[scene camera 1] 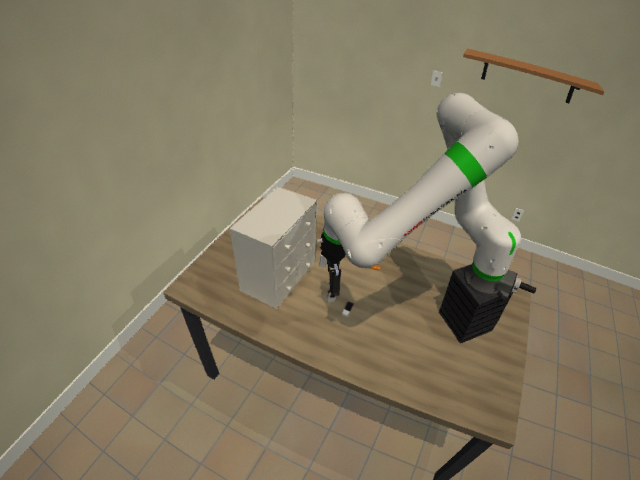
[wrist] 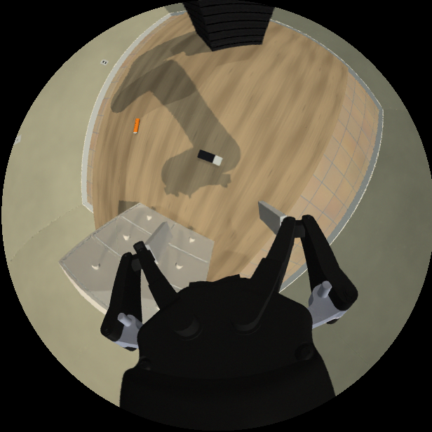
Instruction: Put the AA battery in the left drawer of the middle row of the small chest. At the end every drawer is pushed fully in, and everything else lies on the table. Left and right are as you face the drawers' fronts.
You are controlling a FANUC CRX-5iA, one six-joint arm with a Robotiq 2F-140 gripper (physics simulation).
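Places are measured from the arm's base along level axes (x ahead, y left, z up), in metres.
Pixels of known places: gripper, fingertip midpoint: (scene camera 1: 326,282); arm's base at its link origin: (scene camera 1: 484,279).
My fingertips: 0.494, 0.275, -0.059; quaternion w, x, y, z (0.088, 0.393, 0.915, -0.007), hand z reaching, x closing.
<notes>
For each thing: its top centre in the pictures, then the offset to it from my fingertips, as dx, dy, dz. "spot": a spot on its surface instead. Level surfaces: height alone.
- small orange cylinder with a pale end, top centre: (scene camera 1: 374,266) -0.046, -0.346, -0.179
- small white chest at its top centre: (scene camera 1: 275,213) +0.274, -0.072, +0.141
- middle row at a spot on its surface: (scene camera 1: 287,268) spot: +0.166, +0.003, -0.021
- white block at its top centre: (scene camera 1: 347,308) -0.061, -0.077, -0.181
- table at its surface level: dz -0.193
A small orange cylinder with a pale end (scene camera 1: 375,267) (wrist: 136,126), which looks like the AA battery, lies on the table beyond the gripper in the scene view. The small white chest (scene camera 1: 258,271) (wrist: 112,252) stands with its drawer fronts facing the robot side. Its left drawer of the middle row (scene camera 1: 287,268) (wrist: 179,266) looks flush, as do the other visible fronts. My gripper (scene camera 1: 326,279) (wrist: 213,219) is open and empty, pointing down above the table in front of the chest, apart from the battery. One finger hides part of the drawer fronts in the wrist view.
A black and white block (scene camera 1: 347,308) (wrist: 209,157) lies on the table (scene camera 1: 413,361) (wrist: 280,100), near the gripper. The dark robot base (scene camera 1: 473,310) (wrist: 232,25) stands across the table from the chest. A wooden wall shelf (scene camera 1: 532,69) is high on the back wall.
</notes>
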